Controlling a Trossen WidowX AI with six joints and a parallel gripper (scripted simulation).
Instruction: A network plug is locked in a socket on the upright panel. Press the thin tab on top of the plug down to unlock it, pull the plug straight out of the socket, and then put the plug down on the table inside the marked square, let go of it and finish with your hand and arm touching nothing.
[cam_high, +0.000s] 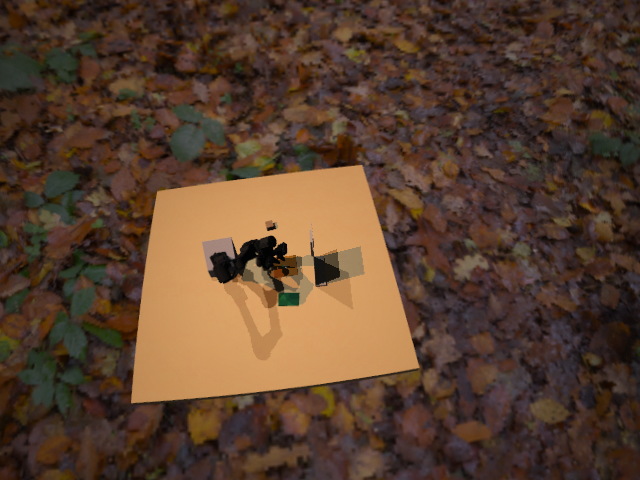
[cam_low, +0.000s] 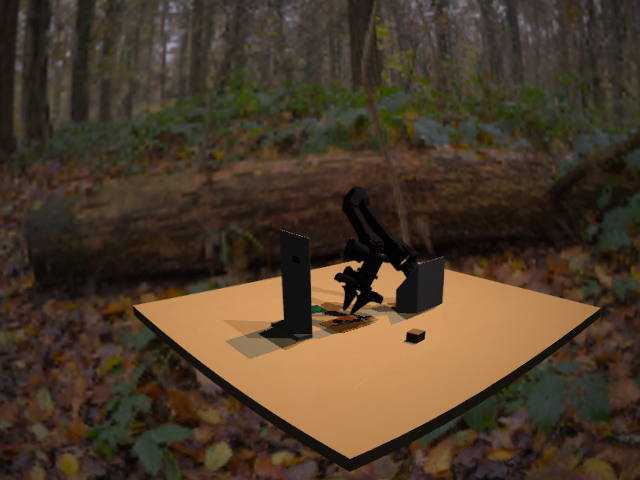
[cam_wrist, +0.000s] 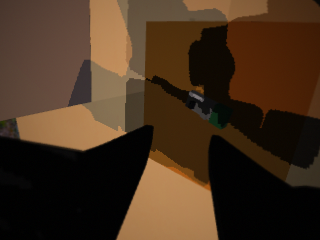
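My gripper tip is 10 mm short of the network plug, 10 mm to the left of it and 30 mm above it. Round my gripper tip: upright panel (160 mm ahead, 70 mm to the right, 100 mm above); then marked square (10 mm ahead, 40 mm below); then green flat piece (10 mm behind, 190 mm to the right, 40 mm below).
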